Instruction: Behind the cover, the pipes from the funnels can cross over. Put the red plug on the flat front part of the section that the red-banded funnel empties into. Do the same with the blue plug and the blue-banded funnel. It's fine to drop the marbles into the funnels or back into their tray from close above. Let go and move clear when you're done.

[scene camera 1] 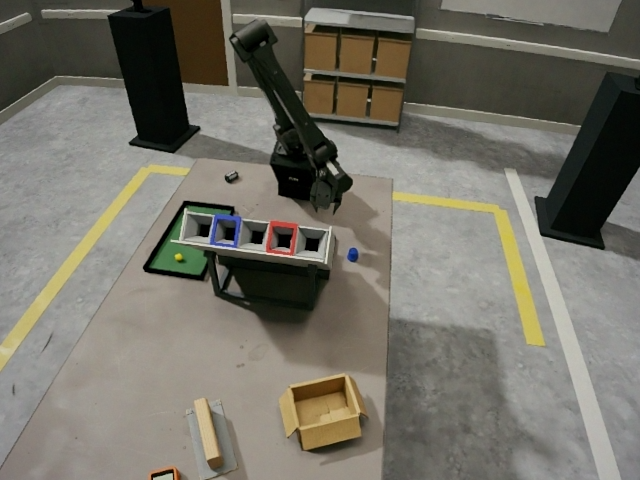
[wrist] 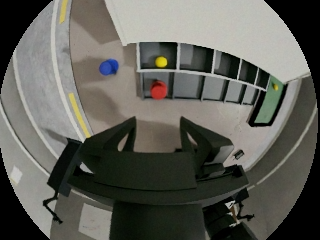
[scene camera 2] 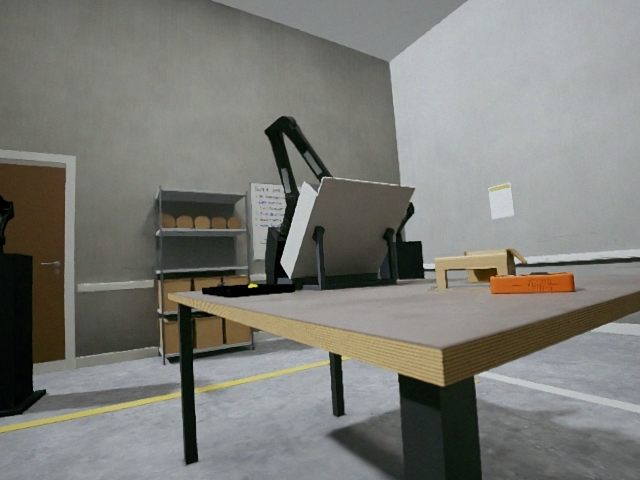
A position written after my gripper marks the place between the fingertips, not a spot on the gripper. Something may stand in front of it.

Note:
I see my gripper [wrist: 158, 120], a green tray [scene camera 1: 163, 255], a cardboard box [scene camera 1: 320, 403] and an orange device [scene camera 2: 540, 282].
The green tray shows as well in scene camera 2 [scene camera 2: 233, 291]. The wrist view does not show the cardboard box: it is out of frame. The wrist view misses the orange device: it is out of frame.

